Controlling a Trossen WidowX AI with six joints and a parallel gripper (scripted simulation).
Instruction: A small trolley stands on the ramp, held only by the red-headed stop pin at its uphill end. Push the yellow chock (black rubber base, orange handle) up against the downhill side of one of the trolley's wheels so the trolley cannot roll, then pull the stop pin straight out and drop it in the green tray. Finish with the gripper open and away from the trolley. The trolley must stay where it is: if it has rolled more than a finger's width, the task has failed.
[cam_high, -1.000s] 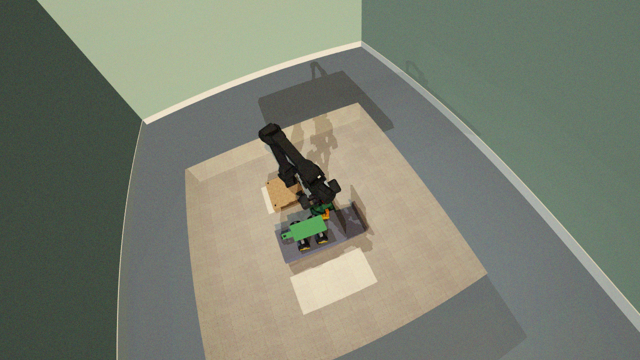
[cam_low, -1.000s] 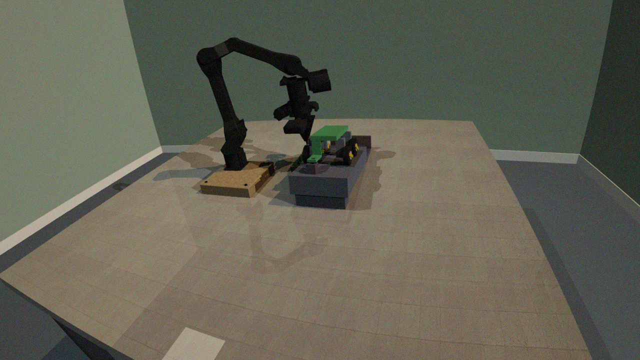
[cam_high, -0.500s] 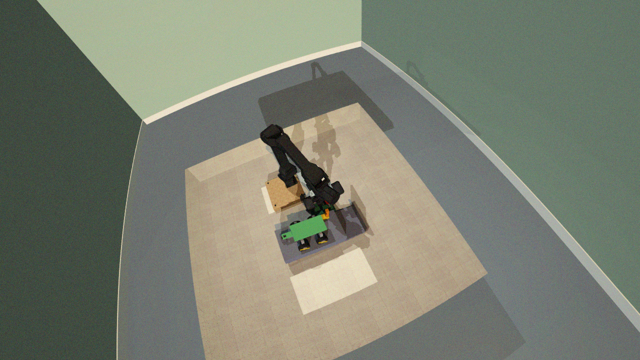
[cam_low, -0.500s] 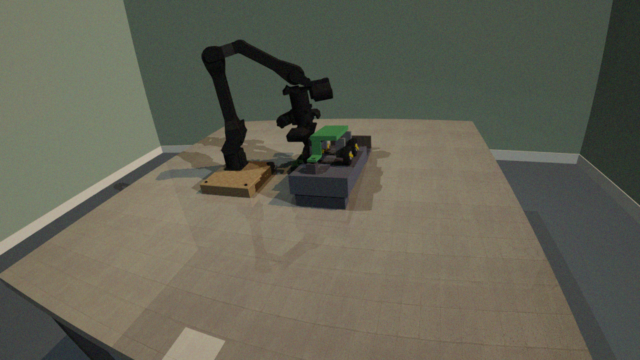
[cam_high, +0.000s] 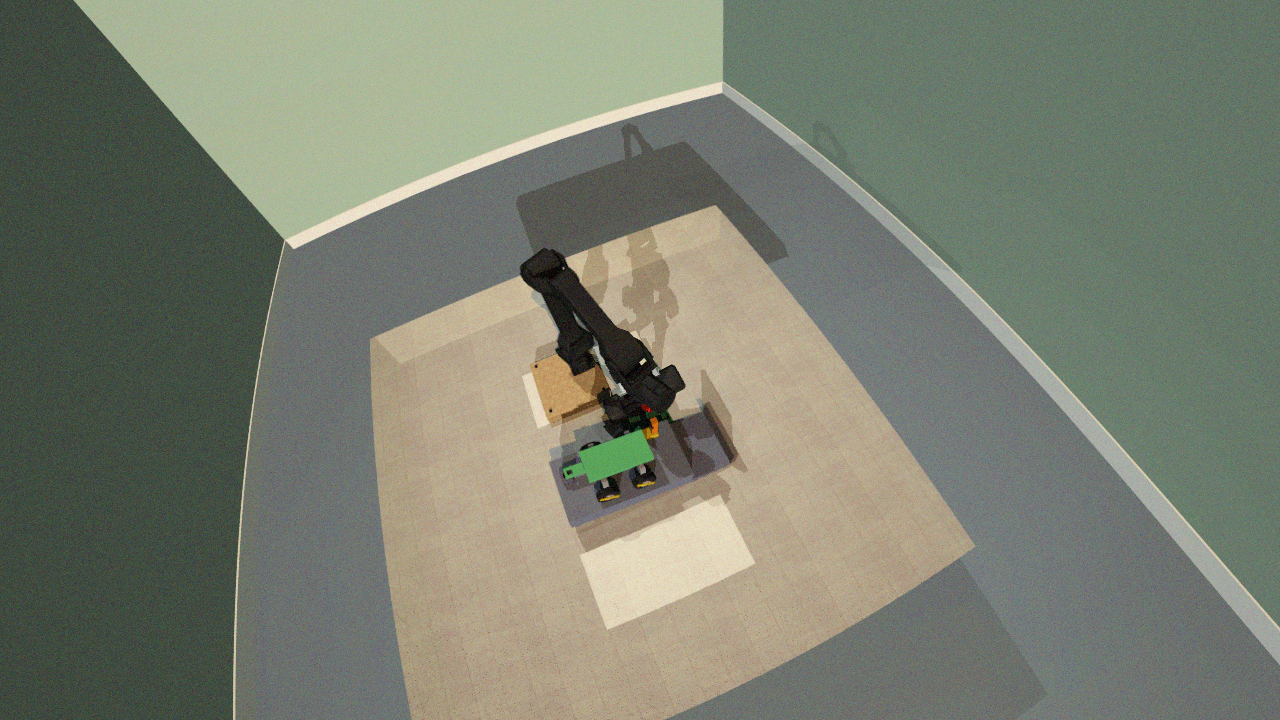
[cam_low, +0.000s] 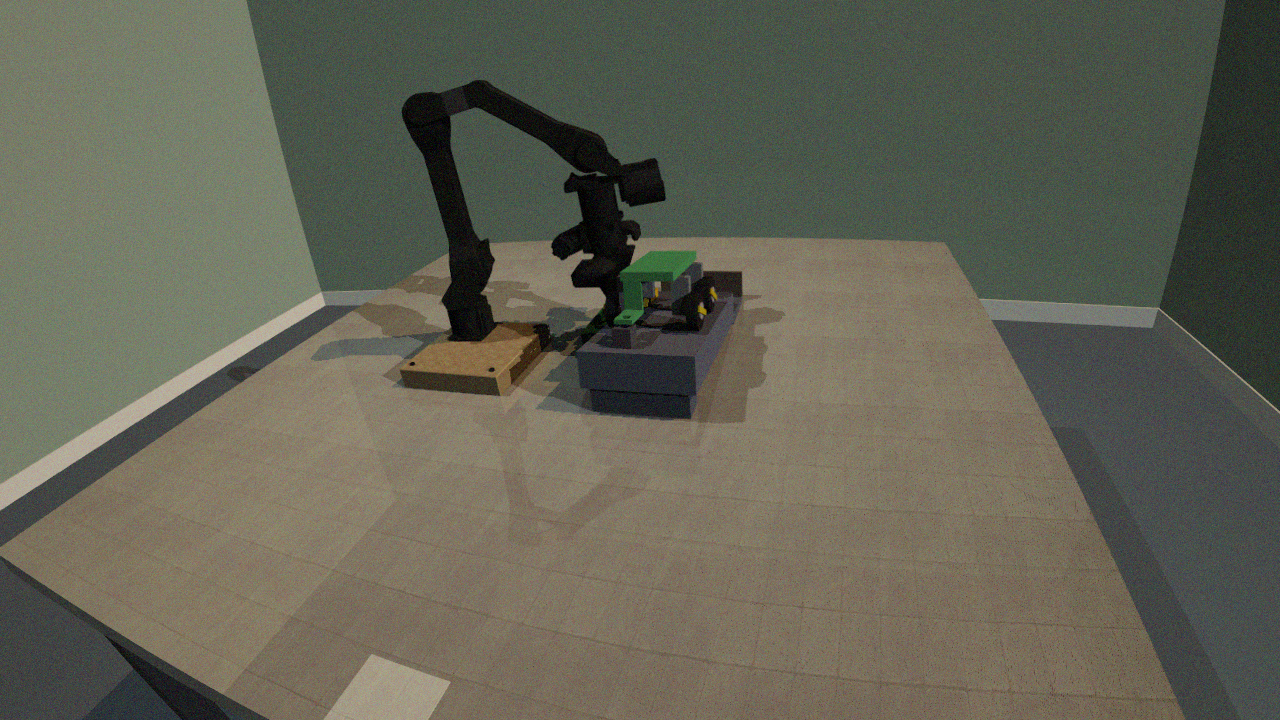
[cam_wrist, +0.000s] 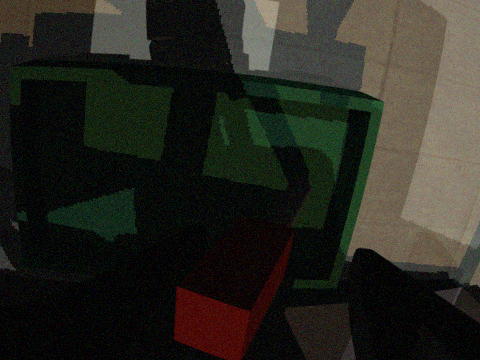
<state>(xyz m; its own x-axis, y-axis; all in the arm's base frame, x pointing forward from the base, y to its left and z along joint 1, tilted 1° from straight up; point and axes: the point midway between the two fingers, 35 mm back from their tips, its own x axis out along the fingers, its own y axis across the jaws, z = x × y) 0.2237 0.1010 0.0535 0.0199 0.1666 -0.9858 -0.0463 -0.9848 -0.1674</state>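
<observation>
The red-headed stop pin is 10 mm below my gripper tip. Round my gripper tip: raised lip (130 mm ahead, 120 mm to the left, 20 mm below); green tray (60 mm below, 20 mm to the right); yellow chock (60 mm ahead, 50 mm to the right, 30 mm above).
</observation>
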